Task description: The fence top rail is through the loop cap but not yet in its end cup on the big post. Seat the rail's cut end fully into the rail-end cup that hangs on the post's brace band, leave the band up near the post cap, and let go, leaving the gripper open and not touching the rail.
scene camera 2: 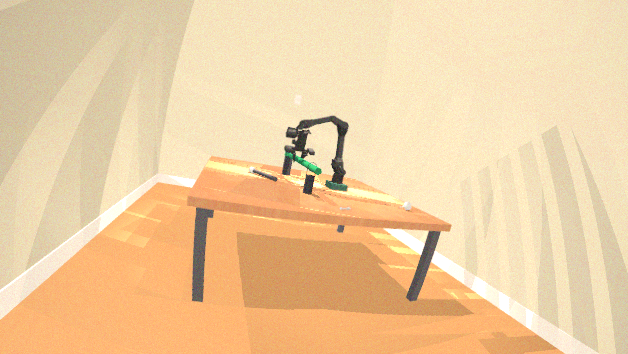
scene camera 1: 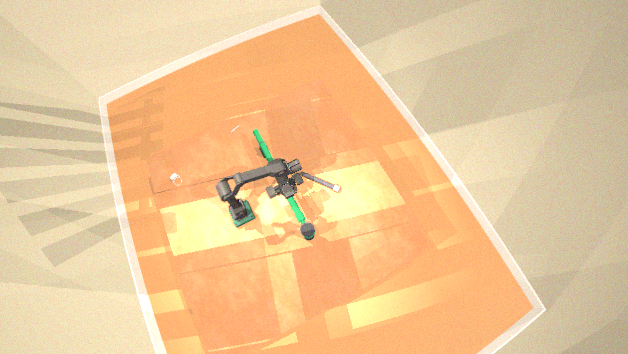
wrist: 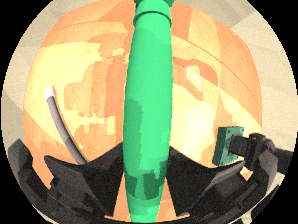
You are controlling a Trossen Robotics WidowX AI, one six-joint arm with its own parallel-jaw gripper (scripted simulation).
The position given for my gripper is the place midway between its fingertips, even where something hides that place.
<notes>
I see my gripper [wrist: 144, 145] and a rail [wrist: 148, 96].
</notes>
